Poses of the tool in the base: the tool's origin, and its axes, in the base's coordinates. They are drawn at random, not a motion.
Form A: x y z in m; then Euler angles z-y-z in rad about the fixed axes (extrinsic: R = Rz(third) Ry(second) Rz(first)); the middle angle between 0 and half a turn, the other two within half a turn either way.
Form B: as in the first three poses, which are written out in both.
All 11 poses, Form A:
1: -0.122 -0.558 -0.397 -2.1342 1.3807 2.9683
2: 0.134 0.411 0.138 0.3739 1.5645 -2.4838
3: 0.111 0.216 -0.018 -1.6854 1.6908 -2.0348
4: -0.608 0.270 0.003 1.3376 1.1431 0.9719
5: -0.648 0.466 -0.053 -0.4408 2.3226 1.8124
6: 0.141 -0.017 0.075 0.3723 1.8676 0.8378
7: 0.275 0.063 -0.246 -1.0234 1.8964 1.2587
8: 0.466 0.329 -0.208 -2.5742 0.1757 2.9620
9: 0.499 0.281 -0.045 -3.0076 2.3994 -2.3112
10: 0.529 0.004 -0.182 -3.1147 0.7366 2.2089
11: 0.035 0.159 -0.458 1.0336 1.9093 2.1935
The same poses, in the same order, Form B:
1: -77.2 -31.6 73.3 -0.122 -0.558 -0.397
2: 89.0 68.6 -53.2 0.134 0.411 0.138
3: -96.9 -6.5 154.2 0.111 0.216 -0.018
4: 64.9 12.1 140.1 -0.608 0.270 0.003
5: -155.5 41.3 -41.5 -0.648 0.466 -0.053
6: 130.1 63.0 174.8 0.141 -0.017 0.075
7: -111.6 29.5 -28.9 0.275 0.063 -0.246
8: -5.5 -8.5 22.6 0.466 0.329 -0.208
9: -173.0 -42.1 -142.8 0.499 0.281 -0.045
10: -1.4 -42.2 -51.4 0.529 0.004 -0.182
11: 112.3 28.9 -133.1 0.035 0.159 -0.458
